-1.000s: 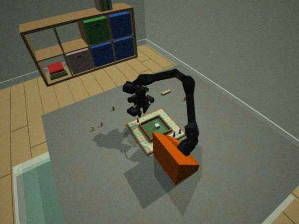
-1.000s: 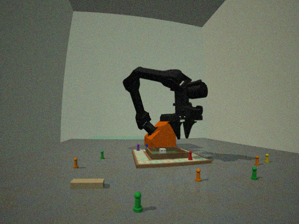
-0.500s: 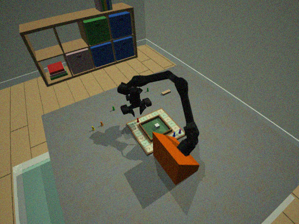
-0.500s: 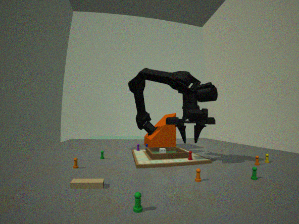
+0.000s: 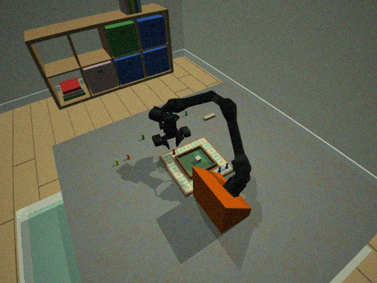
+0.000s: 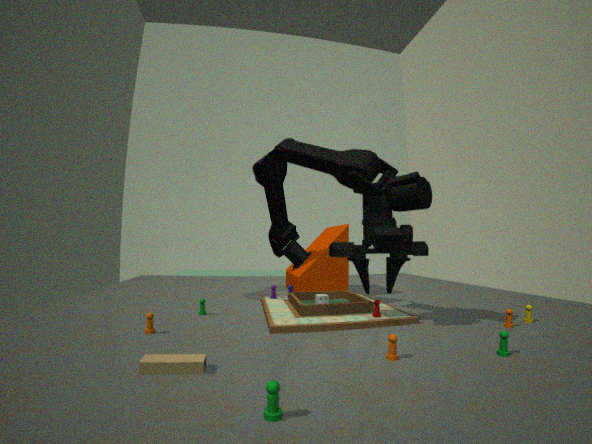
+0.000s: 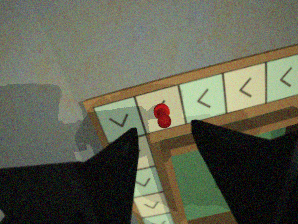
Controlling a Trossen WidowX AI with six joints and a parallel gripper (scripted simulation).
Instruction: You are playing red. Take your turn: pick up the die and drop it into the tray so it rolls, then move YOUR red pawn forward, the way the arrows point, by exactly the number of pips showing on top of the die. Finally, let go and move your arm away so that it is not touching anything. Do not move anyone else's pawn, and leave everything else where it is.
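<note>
Right now the red pawn is 30 mm below my gripper tip. Round my gripper tip: blue pawn (240 mm behind, 100 mm to the right, 30 mm below); green tray (120 mm behind, 50 mm to the right, 50 mm below); white die (120 mm behind, 70 mm to the right, 30 mm below).
</note>
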